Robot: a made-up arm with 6 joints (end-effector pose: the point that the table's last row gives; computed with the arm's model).
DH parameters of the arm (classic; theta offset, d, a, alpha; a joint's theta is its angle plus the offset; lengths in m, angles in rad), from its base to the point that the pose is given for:
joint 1: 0 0.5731 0.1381 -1.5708
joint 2: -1.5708 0 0.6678 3.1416
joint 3: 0 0 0.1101 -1.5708
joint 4: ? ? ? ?
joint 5: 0 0 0 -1.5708
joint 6: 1.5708 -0.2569 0 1.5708
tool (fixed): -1.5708 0 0 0
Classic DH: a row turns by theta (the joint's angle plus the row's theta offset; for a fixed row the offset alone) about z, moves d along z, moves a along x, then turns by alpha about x.
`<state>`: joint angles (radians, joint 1 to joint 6).
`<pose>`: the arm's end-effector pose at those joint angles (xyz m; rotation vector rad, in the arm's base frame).
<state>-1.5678 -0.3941 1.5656 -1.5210 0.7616 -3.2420</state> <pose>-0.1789 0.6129 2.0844 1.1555 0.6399 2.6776</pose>
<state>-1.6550 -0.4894 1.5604 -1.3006 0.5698 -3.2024</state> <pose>-0.0668 0.7969 2.0230 1.2179 0.4106 2.3015</pose>
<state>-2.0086 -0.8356 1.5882 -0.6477 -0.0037 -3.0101</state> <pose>0.5294 1.1297 1.6533 0.8524 -0.3532 1.2413</pose>
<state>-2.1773 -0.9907 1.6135 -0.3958 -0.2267 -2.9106</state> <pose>0.8034 1.1190 1.4432 0.5270 -0.6033 0.8900</pose>
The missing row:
joint 4: 0 -0.8297 0 1.5708
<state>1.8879 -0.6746 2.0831 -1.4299 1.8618 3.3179</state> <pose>0.5540 -0.9066 1.2436 0.9631 0.4881 0.3637</pose>
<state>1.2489 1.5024 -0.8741 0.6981 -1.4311 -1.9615</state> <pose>0.1935 0.0634 0.0805 -1.7552 0.6376 -1.1891</pose>
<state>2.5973 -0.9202 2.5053 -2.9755 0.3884 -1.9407</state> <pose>1.2180 -0.7184 0.6650 1.7167 -0.4954 -0.2582</pose>
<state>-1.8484 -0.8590 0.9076 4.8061 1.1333 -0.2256</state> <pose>-0.0366 0.7170 1.9043 -0.4765 -2.5713 0.4430</pose>
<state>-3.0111 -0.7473 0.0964 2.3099 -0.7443 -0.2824</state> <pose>-0.2066 0.1026 1.9751 0.3444 -1.3152 1.2251</pose>
